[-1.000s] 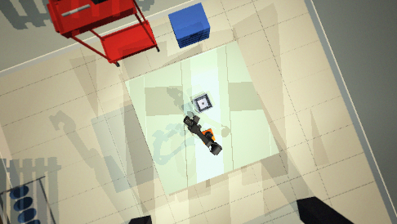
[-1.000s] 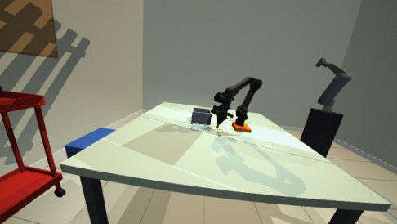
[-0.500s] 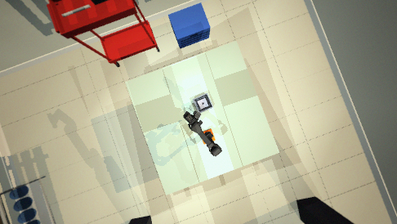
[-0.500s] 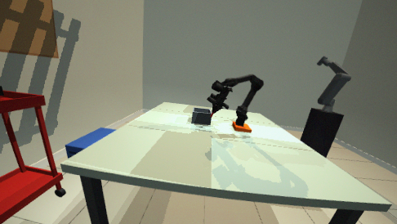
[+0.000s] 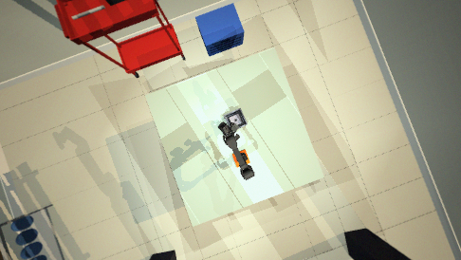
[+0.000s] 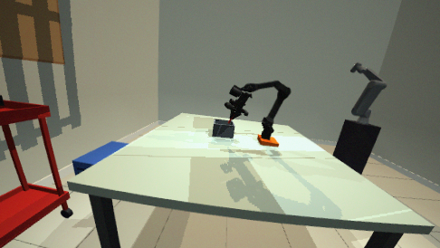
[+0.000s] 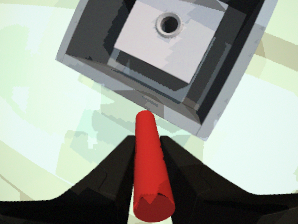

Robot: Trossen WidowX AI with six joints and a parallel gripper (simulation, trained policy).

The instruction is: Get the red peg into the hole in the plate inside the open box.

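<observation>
Right now the dark box is 120 mm below my gripper tip, 70 mm to the right of it and 60 mm ahead of it. Also, from my gripper tip: red peg (10 mm above).
</observation>
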